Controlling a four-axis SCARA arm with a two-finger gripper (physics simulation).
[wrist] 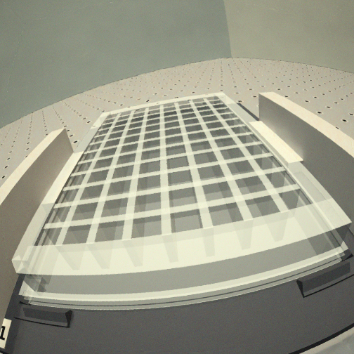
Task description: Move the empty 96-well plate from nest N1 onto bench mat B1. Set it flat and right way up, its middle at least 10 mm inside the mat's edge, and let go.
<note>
I see my gripper (162,124), a 96-well plate (180,202) and a dark grey nest (282,312).
</note>
